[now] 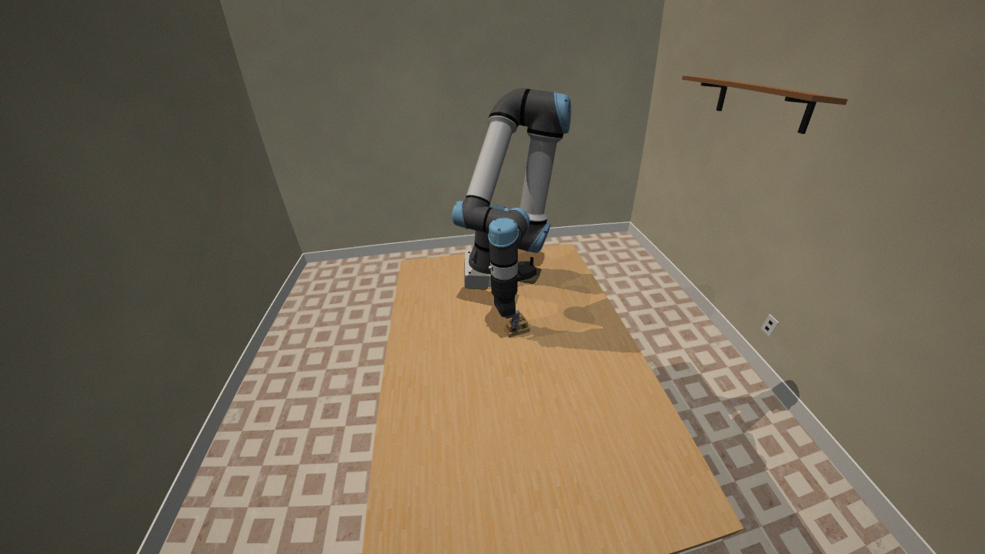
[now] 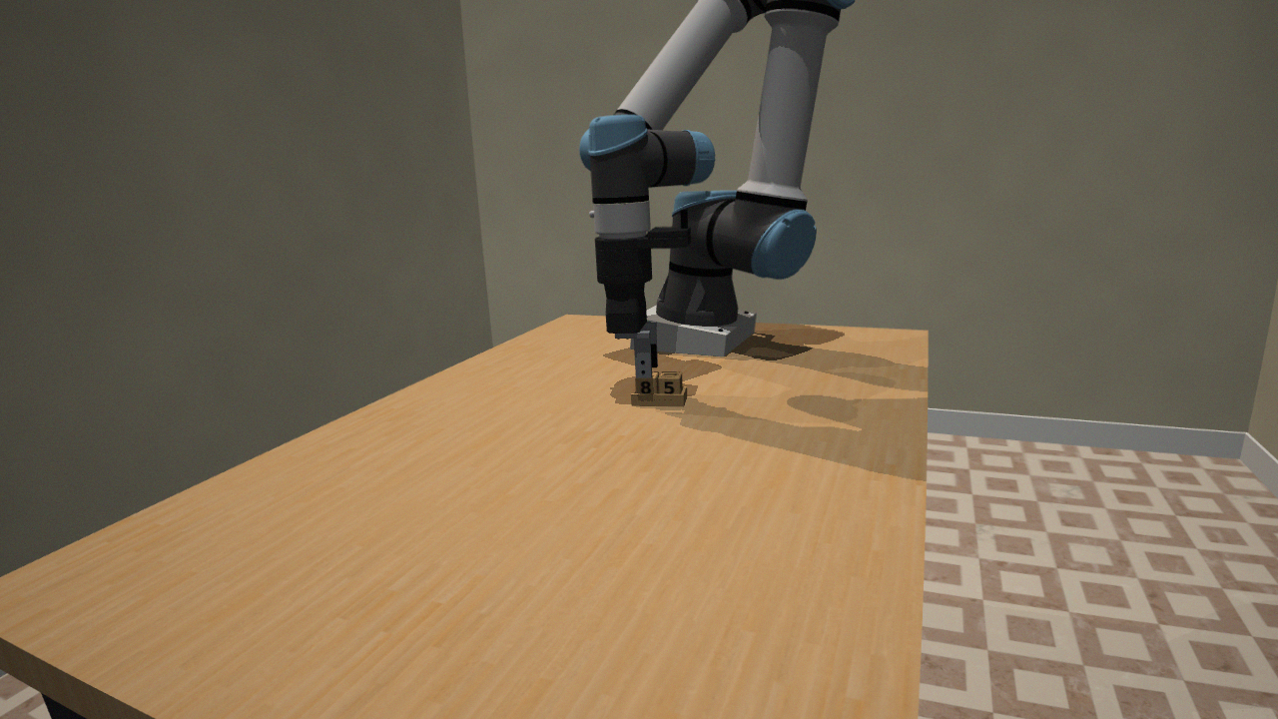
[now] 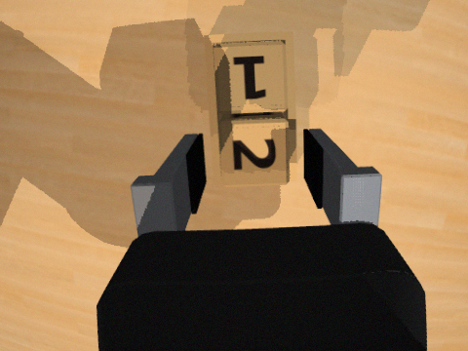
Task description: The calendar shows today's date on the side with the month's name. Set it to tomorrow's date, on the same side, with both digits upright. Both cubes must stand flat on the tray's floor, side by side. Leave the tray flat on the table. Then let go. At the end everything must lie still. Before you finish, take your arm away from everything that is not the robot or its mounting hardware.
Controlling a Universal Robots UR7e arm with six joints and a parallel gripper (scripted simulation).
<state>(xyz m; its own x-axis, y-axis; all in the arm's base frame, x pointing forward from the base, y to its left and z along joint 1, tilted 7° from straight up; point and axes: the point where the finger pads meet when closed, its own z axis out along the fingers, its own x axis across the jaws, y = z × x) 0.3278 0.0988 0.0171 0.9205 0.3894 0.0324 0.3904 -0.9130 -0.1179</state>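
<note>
Now: hand 10 mm past the wooden tray, 10 mm to the right of it and 50 mm above it. The rest, counted from my hand: wooden digit cube: 10 mm behind, 30 mm to the left, 40 mm below.
</note>
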